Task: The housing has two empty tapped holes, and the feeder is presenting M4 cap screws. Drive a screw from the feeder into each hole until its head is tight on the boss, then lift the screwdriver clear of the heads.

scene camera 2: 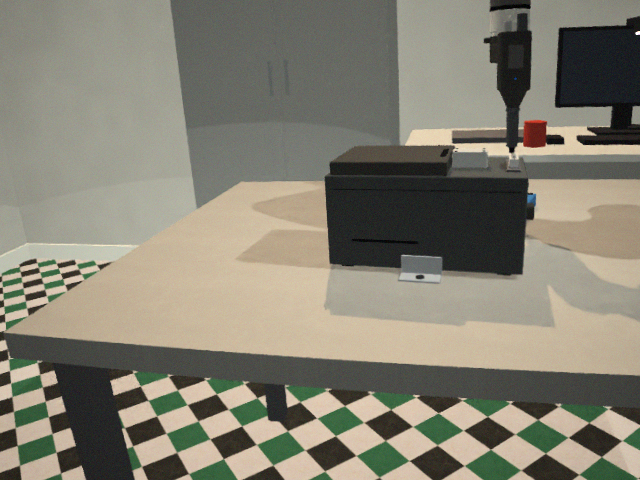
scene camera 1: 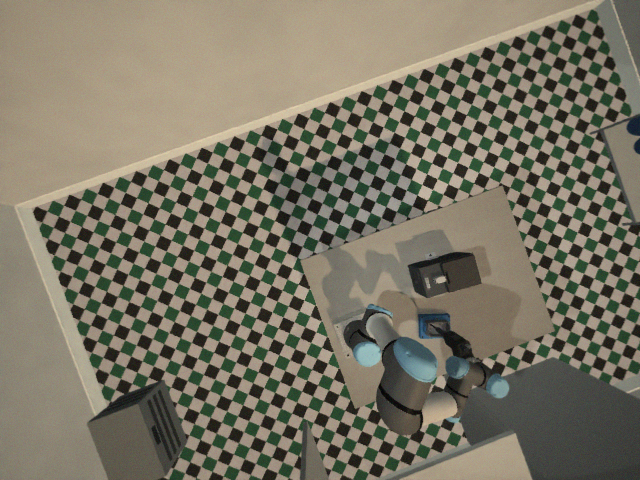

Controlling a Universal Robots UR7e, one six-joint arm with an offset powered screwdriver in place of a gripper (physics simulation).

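The grey housing (scene camera 1: 430, 331) sits in a blue holder (scene camera 1: 422, 333) (scene camera 2: 531, 199) on the table; in scene camera 2 the feeder hides most of it. The black box-shaped feeder (scene camera 1: 463, 272) (scene camera 2: 423, 222) stands beside it, with a small pale block (scene camera 2: 512, 164) on top at one end. My screwdriver (scene camera 1: 432, 326) (scene camera 2: 511, 149) points down, its tip over the housing in scene camera 1. In scene camera 2 the tip lines up with the pale block, in front of the far background. Whether it touches the housing or carries a screw cannot be made out. The holes and screw heads are too small to tell.
A small pale bracket (scene camera 1: 431, 255) (scene camera 2: 420, 269) stands beside the feeder on the table (scene camera 1: 496, 217) (scene camera 2: 206, 310). The arm (scene camera 1: 400, 397) reaches around past the table edge. A red cup (scene camera 2: 535, 133) and a monitor (scene camera 2: 594, 67) stand on a desk behind.
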